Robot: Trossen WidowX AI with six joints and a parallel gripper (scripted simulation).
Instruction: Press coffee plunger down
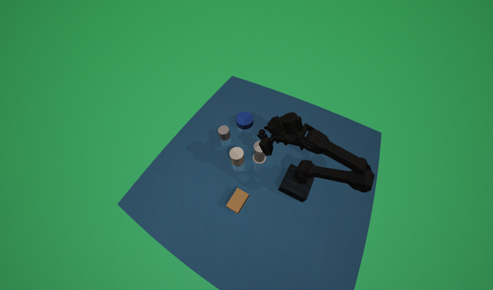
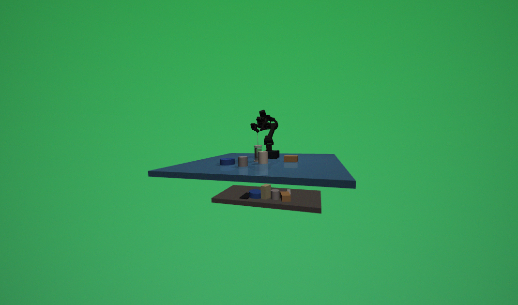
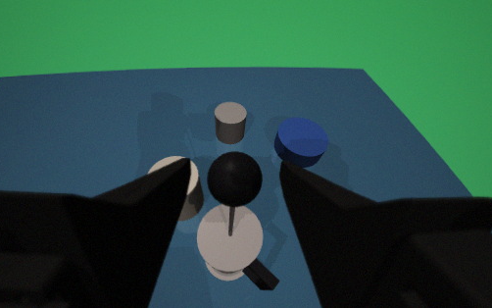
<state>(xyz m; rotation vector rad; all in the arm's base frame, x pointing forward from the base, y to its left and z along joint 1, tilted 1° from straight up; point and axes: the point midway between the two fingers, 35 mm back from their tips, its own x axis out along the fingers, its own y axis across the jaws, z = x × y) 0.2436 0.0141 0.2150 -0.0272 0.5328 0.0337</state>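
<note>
Now: gripper tip 20 mm past the coffee press, 10 mm to the left of it and 140 mm above it. Round my gripper tip: pale cylinder (90 mm ahead, 100 mm to the left, 220 mm below).
</note>
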